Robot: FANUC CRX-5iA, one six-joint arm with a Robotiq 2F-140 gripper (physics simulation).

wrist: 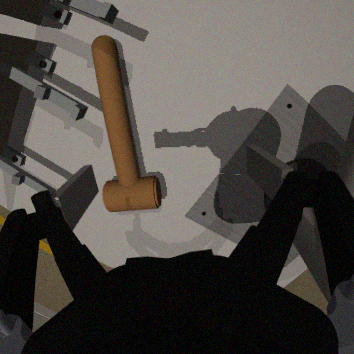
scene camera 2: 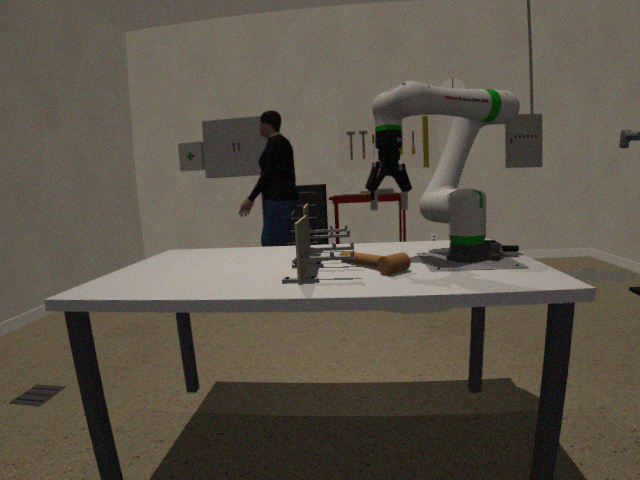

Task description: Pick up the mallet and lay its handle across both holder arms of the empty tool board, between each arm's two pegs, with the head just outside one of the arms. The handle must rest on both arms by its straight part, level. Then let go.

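Pixels of known places: gripper, fingertip midpoint: (wrist: 169,168) (scene camera 2: 389,210); arm's base at its link origin: (scene camera 2: 466,258).
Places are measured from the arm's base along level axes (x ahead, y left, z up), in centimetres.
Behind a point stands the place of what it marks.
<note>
The orange-brown wooden mallet (scene camera 2: 369,259) {z 3.1, x 34.7, y 14.2 cm} (wrist: 119,125) {z 4.1, x 35.0, y 10.1 cm} lies flat on the white table. In the wrist view its handle runs up and slightly left from its head (scene camera 2: 395,263) {z 3.7, x 26.1, y 23.4 cm} (wrist: 132,194) {z 5.5, x 26.8, y 18.2 cm}. The upright tool board (scene camera 2: 302,258) {z 6.9, x 54.0, y 29.4 cm} stands left of the mallet in the scene view, its grey holder arms (scene camera 2: 330,254) {z 7.9, x 45.5, y 28.6 cm} (wrist: 50,95) {z 7.1, x 45.8, y 11.5 cm} pointing toward the mallet's side. The arms show upturned pegs and carry no tool that I can see. My gripper (scene camera 2: 389,200) {z 18.8, x 27.5, y 5.6 cm} (wrist: 169,168) {z 18.8, x 27.5, y 5.6 cm} is open and empty, pointing down high above the table. The mallet head is between its fingers in the wrist view, but far below.
The white table (scene camera 2: 206,279) {z -0.2, x 87.4, y 28.1 cm} carries the arm's base plate (scene camera 2: 480,264) {z 0.0, x -2.5, y 10.6 cm} (wrist: 200,212) {z 0.0, x 12.7, y 16.3 cm} to the right of the mallet. A second panel edge (scene camera 2: 305,209) {z 19.7, x 58.6, y 1.1 cm} shows behind the tool board. A person (scene camera 2: 278,170) stands beyond the table, near a dark cabinet and a red workbench (scene camera 2: 343,198).
</note>
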